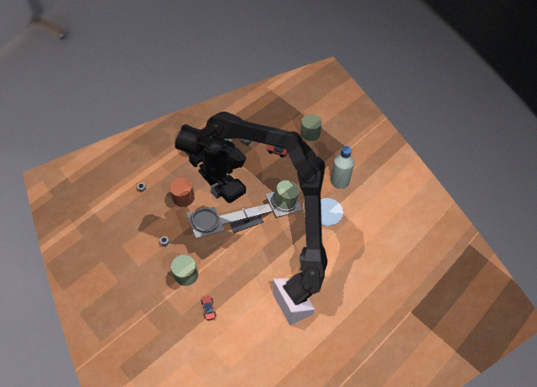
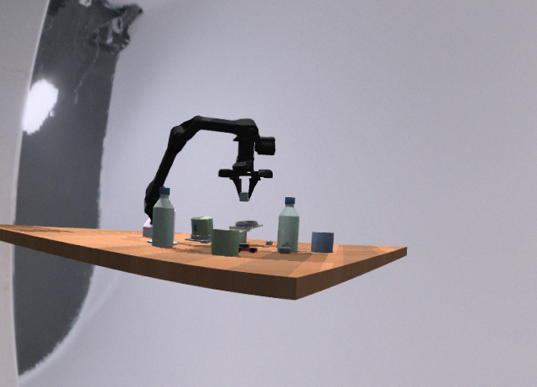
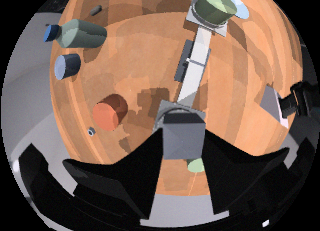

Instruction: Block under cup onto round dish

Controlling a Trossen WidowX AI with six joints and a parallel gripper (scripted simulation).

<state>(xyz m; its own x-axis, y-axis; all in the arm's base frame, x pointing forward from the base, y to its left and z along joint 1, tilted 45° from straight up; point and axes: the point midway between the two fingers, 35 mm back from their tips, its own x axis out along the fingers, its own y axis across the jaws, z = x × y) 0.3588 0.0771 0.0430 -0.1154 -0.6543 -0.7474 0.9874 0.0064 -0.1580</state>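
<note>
Right now the pale blue round dish is 16 cm behind my gripper tip, 29 cm to the right of it and 17 cm below it. From my gripper tip the other things lie so: orange-brown cylinder: 15 cm ahead, 4 cm to the left, 13 cm below; grey block: right at my gripper tip; blue cylinder: 32 cm ahead, 7 cm to the right, 13 cm below.
</note>
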